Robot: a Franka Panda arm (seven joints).
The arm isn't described. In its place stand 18 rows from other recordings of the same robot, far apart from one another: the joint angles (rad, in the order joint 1, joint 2, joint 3, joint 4, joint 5, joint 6, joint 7), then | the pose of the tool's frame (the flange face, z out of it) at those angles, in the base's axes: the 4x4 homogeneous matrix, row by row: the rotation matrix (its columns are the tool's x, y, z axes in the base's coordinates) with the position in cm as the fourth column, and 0 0 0 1 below.
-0.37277 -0.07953 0.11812 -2.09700 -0.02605 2.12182 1.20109 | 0.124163, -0.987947, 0.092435, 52.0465; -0.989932, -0.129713, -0.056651, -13.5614; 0.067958, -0.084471, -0.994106, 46.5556; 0, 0, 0, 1
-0.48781 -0.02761 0.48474 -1.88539 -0.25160 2.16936 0.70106 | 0.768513, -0.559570, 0.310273, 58.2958; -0.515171, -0.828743, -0.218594, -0.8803; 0.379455, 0.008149, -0.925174, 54.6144; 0, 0, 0, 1
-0.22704 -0.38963 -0.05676 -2.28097 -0.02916 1.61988 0.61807 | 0.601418, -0.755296, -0.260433, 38.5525; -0.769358, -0.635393, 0.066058, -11.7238; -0.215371, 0.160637, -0.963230, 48.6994; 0, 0, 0, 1
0.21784 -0.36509 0.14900 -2.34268 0.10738 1.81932 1.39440 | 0.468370, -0.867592, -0.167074, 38.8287; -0.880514, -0.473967, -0.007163, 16.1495; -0.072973, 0.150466, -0.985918, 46.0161; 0, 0, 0, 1
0.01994 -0.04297 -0.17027 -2.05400 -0.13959 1.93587 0.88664 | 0.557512, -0.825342, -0.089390, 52.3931; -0.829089, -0.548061, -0.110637, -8.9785; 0.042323, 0.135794, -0.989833, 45.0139; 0, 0, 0, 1
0.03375 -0.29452 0.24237 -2.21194 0.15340 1.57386 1.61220 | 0.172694, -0.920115, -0.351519, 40.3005; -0.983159, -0.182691, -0.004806, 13.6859; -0.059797, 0.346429, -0.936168, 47.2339; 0, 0, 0, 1
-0.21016 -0.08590 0.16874 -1.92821 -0.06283 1.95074 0.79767 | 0.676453, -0.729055, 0.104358, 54.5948; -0.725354, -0.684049, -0.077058, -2.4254; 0.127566, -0.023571, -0.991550, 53.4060; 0, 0, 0, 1
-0.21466 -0.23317 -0.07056 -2.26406 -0.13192 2.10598 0.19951 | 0.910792, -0.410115, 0.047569, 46.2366; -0.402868, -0.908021, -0.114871, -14.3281; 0.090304, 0.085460, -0.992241, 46.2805; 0, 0, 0, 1
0.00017 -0.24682 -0.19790 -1.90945 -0.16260 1.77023 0.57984 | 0.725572, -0.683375, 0.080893, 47.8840; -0.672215, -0.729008, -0.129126, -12.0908; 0.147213, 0.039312, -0.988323, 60.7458; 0, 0, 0, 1
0.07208 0.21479 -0.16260 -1.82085 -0.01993 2.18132 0.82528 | 0.612165, -0.777687, 0.143024, 62.8385; -0.778530, -0.624430, -0.063082, -5.1943; 0.138367, -0.072732, -0.987707, 43.4373; 0, 0, 0, 1
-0.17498 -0.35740 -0.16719 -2.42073 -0.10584 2.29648 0.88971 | 0.374873, -0.903252, 0.208820, 42.7071; -0.911359, -0.400348, -0.095637, -15.7569; 0.169985, -0.154458, -0.973267, 46.2907; 0, 0, 0, 1
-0.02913 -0.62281 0.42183 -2.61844 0.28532 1.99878 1.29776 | 0.449388, -0.892913, -0.027498, 32.9336; -0.893089, -0.449776, 0.009700, 15.2441; -0.021029, 0.020199, -0.999575, 42.7838; 0, 0, 0, 1
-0.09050 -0.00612 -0.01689 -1.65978 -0.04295 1.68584 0.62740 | 0.744107, -0.667494, 0.027503, 55.7800; -0.666109, -0.744449, -0.045761, -6.4315; 0.051020, 0.015731, -0.998574, 59.5907; 0, 0, 0, 1
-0.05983 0.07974 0.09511 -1.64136 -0.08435 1.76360 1.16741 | 0.435316, -0.899103, 0.045969, 59.1823; -0.896133, -0.437641, -0.073592, 1.1539; 0.086285, -0.009158, -0.996228, 56.2790; 0, 0, 0, 1
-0.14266 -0.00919 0.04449 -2.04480 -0.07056 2.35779 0.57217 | 0.761189, -0.569112, 0.310969, 57.4337; -0.575387, -0.813857, -0.081029, -5.7442; 0.299199, -0.117249, -0.946960, 47.7755; 0, 0, 0, 1
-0.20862 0.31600 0.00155 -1.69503 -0.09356 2.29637 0.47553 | 0.769187, -0.582596, 0.262551, 65.8932; -0.571241, -0.811034, -0.126126, -14.0602; 0.286418, -0.052965, -0.956639, 44.0889; 0, 0, 0, 1
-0.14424 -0.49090 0.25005 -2.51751 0.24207 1.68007 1.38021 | 0.146472, -0.926045, -0.347830, 35.0124; -0.975610, -0.193348, 0.103928, 6.0758; -0.163495, 0.324124, -0.931780, 41.9705; 0, 0, 0, 1
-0.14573 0.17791 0.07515 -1.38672 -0.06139 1.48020 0.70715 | 0.708555, -0.700263, -0.087069, 59.6835; -0.704910, -0.708067, -0.041744, -5.3514; -0.032419, 0.090954, -0.995327, 60.0632; 0, 0, 0, 1
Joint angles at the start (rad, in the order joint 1, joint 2, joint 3, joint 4, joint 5, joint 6, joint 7):
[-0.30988 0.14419 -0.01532 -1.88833 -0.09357 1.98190 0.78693]
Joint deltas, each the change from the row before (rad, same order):
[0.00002 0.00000 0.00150 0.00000 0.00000 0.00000 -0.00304]
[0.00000 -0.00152 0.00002 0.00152 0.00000 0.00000 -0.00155]
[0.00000 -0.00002 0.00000 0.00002 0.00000 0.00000 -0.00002]
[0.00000 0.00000 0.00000 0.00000 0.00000 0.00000 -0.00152]
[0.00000 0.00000 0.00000 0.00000 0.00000 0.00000 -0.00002]
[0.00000 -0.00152 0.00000 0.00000 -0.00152 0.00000 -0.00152]
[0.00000 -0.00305 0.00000 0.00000 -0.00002 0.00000 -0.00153]
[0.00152 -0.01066 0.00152 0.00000 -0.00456 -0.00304 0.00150]
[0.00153 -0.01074 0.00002 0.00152 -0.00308 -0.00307 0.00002]
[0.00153 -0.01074 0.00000 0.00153 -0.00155 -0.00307 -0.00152]
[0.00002 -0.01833 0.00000 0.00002 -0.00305 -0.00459 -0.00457]
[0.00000 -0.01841 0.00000 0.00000 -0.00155 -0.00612 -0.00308]
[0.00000 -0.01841 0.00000 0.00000 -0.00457 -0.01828 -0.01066]
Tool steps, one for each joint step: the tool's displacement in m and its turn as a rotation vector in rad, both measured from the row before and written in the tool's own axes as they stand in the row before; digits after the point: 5 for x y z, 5 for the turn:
[-0.00058 -0.00064 -0.00007 0.00019 0.00000 -0.00455]
[0.00016 0.00003 -0.00160 0.00207 0.00221 -0.00131]
[0.00000 0.00000 -0.00002 0.00003 0.00003 -0.00002]
[0.00000 0.00000 0.00000 0.00000 0.00000 -0.00152]
[0.00000 0.00000 0.00000 0.00000 0.00000 -0.00002]
[-0.00001 0.00025 -0.00089 0.00005 0.00208 -0.00199]
[-0.00016 0.00037 -0.00178 0.00207 0.00223 -0.00127]
[-0.00179 0.00044 -0.00609 0.00239 0.00866 -0.00237]
[-0.00105 0.00091 -0.00677 0.00422 0.00887 -0.00159]
[-0.00110 0.00087 -0.00678 0.00522 0.00789 -0.00247]
[-0.00127 0.00287 -0.01023 0.00718 0.01210 -0.00397]
[-0.00148 0.00298 -0.01011 0.00709 0.01011 -0.00182]
[-0.00231 0.00407 -0.00900 -0.00343 0.00332 -0.01045]

